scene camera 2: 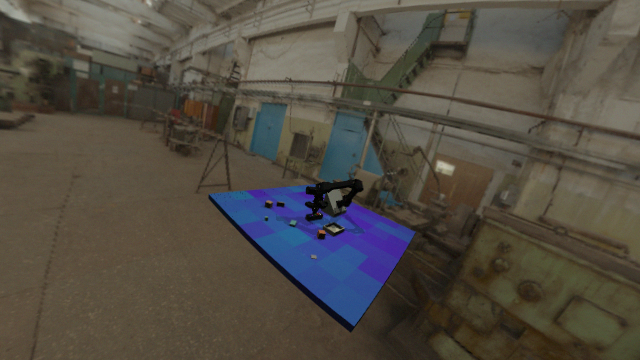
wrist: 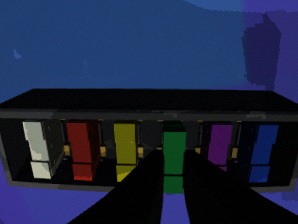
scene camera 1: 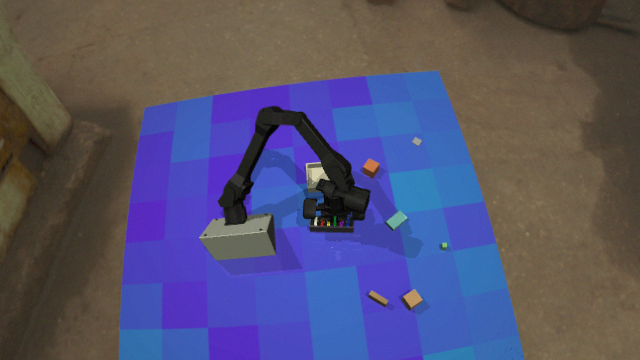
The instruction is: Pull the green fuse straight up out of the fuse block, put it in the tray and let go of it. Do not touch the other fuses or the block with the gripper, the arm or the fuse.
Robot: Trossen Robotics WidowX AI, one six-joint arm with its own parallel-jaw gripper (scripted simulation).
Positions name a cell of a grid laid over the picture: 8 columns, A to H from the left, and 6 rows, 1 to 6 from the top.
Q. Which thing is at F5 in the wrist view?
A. The gripper.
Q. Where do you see a blue fuse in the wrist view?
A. At G4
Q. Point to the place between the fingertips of the gripper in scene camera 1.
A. E4
